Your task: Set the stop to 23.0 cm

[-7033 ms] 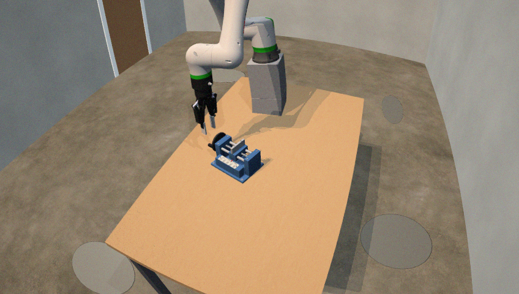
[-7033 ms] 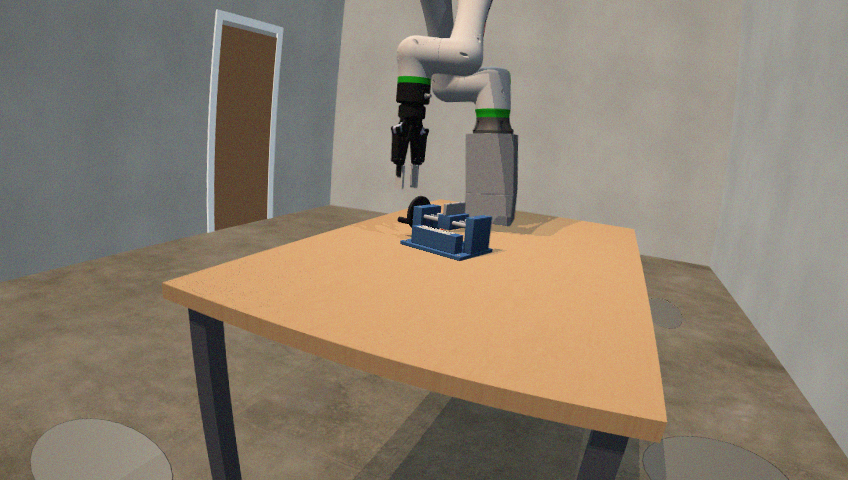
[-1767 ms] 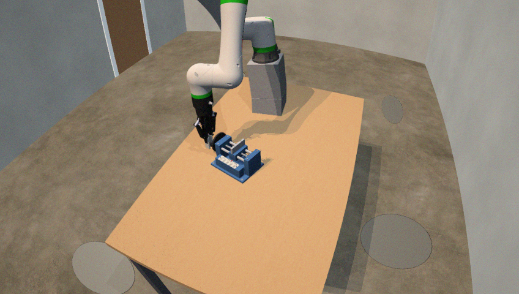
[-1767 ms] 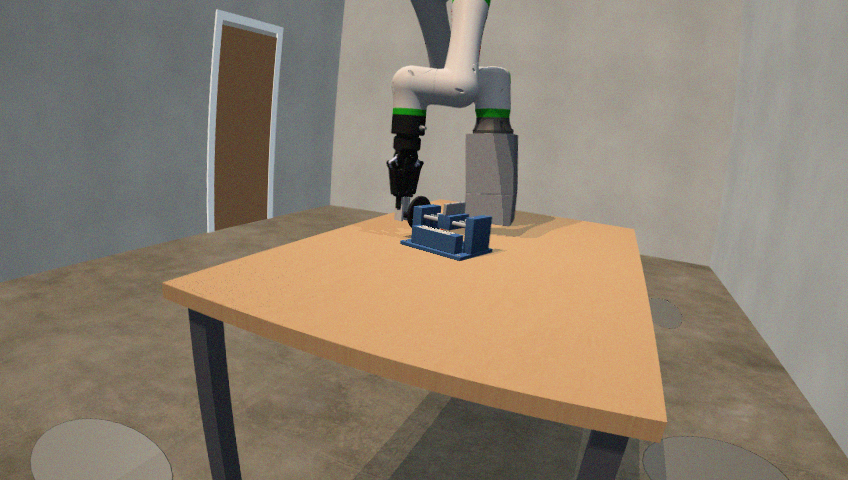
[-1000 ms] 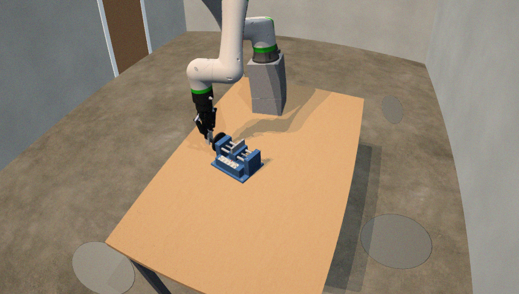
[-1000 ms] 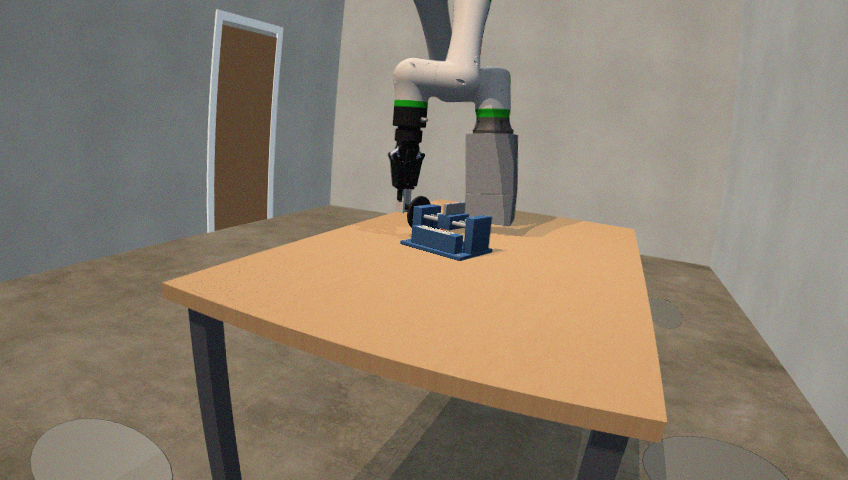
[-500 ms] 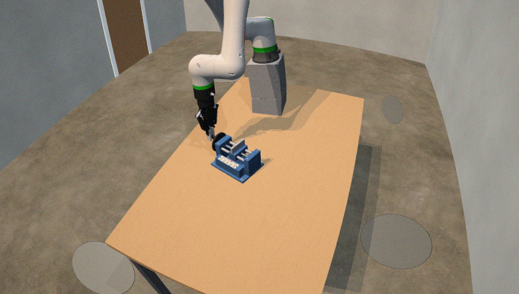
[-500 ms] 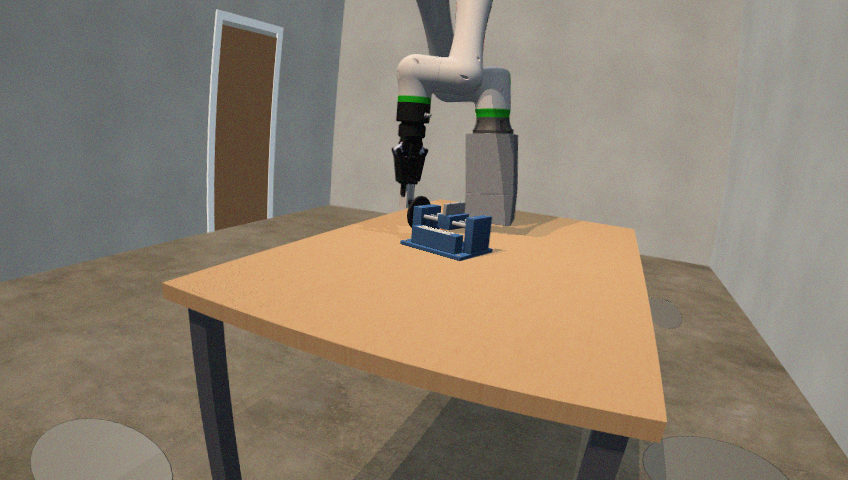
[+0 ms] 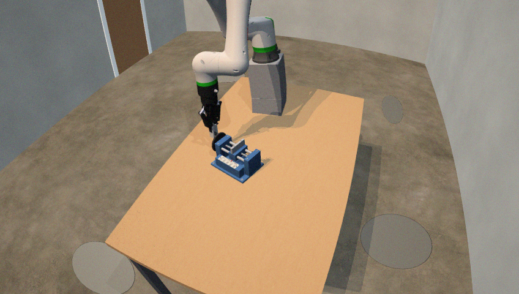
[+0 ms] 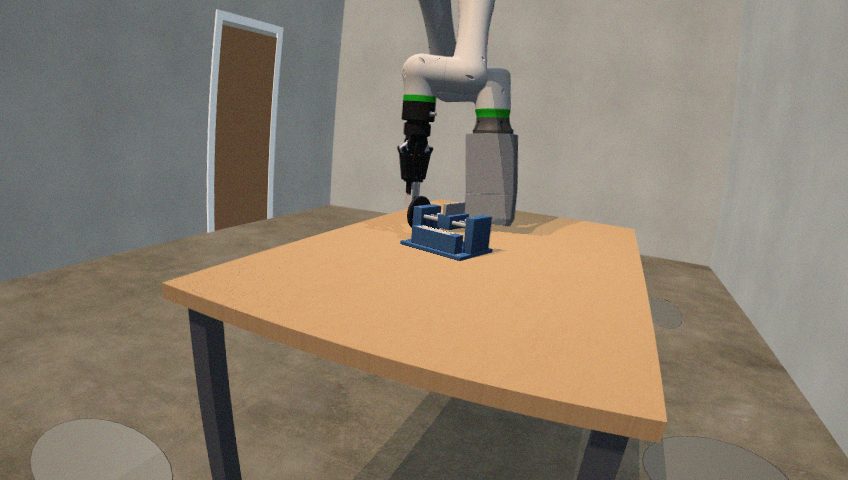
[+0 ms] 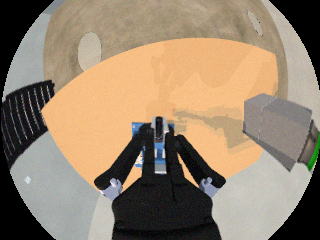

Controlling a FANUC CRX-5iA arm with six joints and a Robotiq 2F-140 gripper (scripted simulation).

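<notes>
Right now my hand is 10 mm short of the black handwheel, 20 mm to the right of it and 20 mm above it. Round my hand: grey stop plate: 60 mm ahead, 140 mm to the left, 40 mm below.
</notes>
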